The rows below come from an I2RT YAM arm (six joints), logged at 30 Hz.
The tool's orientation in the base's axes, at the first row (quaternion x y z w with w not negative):
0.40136 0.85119 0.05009 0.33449
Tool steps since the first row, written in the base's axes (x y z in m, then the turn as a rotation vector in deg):
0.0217 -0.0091 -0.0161 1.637 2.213 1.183
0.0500 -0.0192 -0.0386 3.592 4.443 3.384
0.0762 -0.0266 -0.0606 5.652 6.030 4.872
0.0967 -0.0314 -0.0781 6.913 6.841 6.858
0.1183 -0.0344 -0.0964 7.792 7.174 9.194
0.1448 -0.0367 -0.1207 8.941 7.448 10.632
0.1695 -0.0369 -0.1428 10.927 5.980 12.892
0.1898 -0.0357 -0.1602 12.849 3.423 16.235
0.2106 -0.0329 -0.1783 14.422 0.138 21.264
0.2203 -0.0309 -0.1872 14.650 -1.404 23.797
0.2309 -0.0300 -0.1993 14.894 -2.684 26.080
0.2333 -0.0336 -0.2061 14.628 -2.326 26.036
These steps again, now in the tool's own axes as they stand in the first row. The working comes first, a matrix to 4 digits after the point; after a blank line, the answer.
The tool's axes in the first row as the columns of a matrix, in the base's axes (used below as rounded here):
-0.4541 0.6498 0.6096
0.7168 0.6728 -0.1832
-0.5292 0.3538 -0.7712

-0.0079 0.0023 0.0273 0.217 2.971 -0.320
-0.0160 0.0059 0.0638 -0.237 6.521 -1.234
-0.0216 0.0102 0.0981 -0.823 9.453 -1.417
-0.0251 0.0141 0.1249 -1.865 11.521 -2.328
-0.0274 0.0196 0.1528 -3.261 13.143 -3.655
-0.0282 0.0267 0.1881 -4.348 14.582 -4.113
-0.0279 0.0348 0.2202 -7.498 15.685 -4.377
-0.0270 0.0426 0.2458 -11.973 16.396 -5.315
-0.0249 0.0516 0.2719 -17.703 16.987 -7.632
-0.0231 0.0561 0.2843 -20.252 16.994 -9.164
-0.0209 0.0593 0.3000 -22.489 17.099 -10.542
-0.0210 0.0561 0.3073 -22.088 17.152 -10.736

